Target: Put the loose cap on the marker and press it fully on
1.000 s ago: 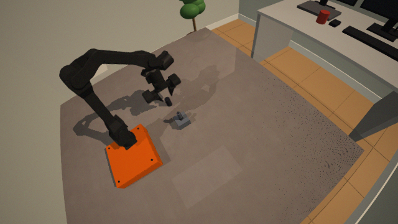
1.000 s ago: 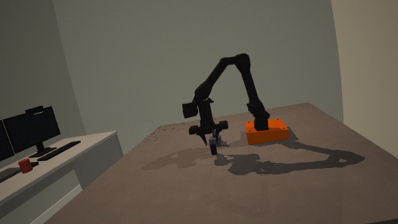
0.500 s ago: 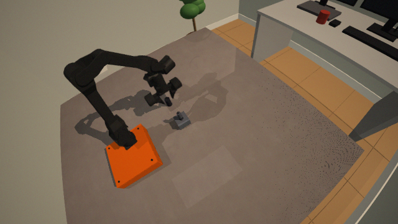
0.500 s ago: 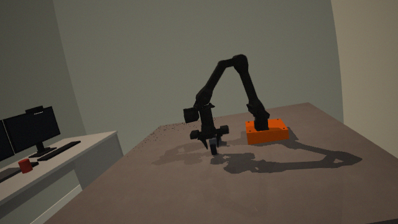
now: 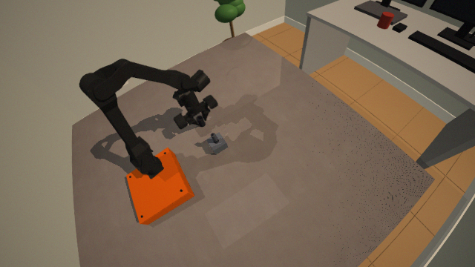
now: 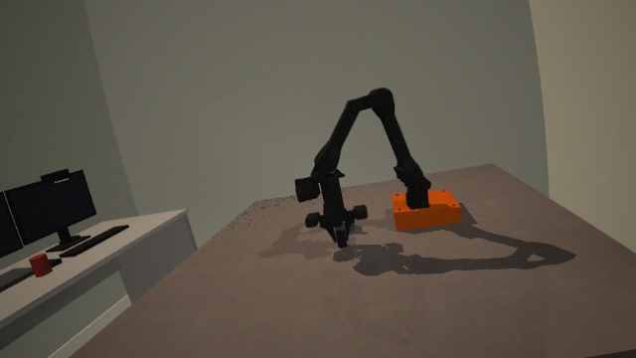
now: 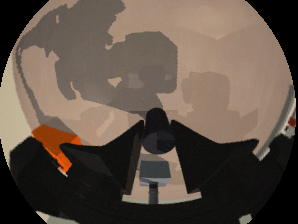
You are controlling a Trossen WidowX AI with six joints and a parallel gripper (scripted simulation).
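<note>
My gripper tip is now 10 mm past the grey holder block and 140 mm to the left of it.
</note>
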